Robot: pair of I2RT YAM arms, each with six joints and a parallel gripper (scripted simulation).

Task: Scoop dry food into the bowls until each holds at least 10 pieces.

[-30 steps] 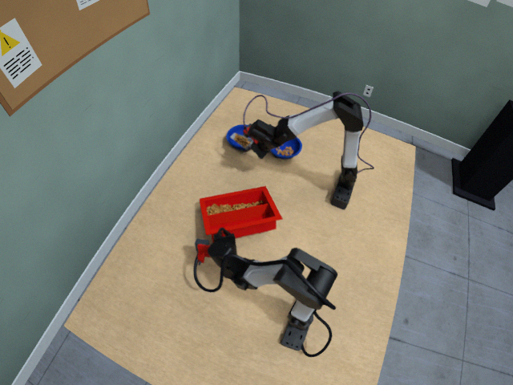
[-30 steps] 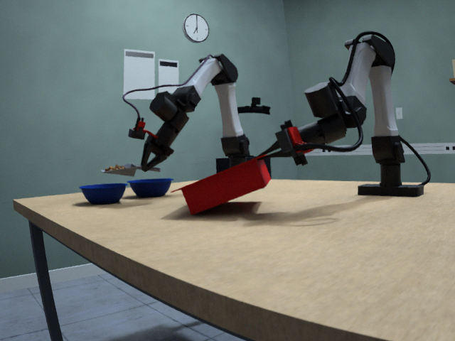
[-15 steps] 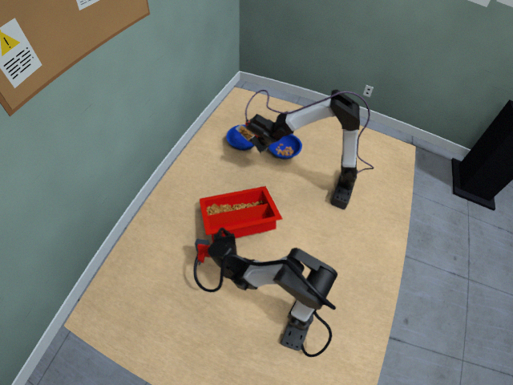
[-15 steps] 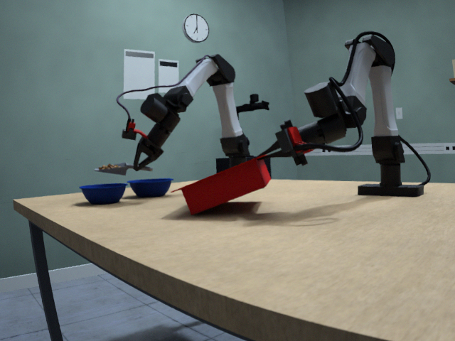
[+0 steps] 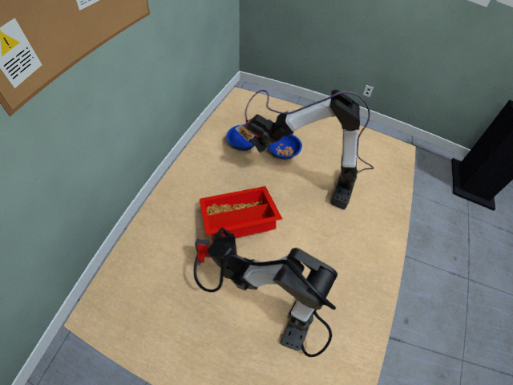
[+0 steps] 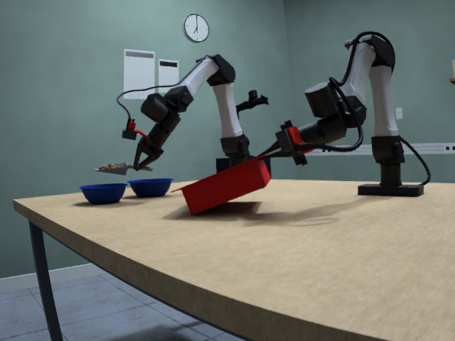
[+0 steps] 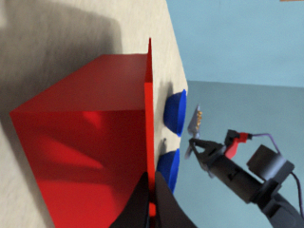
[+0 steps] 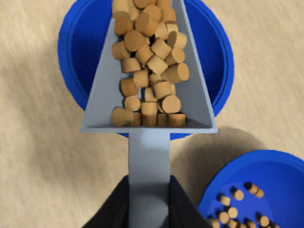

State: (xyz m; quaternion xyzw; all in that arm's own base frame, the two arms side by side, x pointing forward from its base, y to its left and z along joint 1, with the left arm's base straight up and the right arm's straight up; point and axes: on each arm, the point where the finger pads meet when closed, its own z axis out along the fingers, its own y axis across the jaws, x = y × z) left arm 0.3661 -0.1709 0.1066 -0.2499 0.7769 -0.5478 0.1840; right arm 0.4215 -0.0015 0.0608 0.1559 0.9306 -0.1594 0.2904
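My left gripper is now 10 mm past the red box, 120 mm to the left of it and 50 mm above it. Also, from my left hand: grey scoop 100 mm ahead, 470 mm to the right, 20 mm below.
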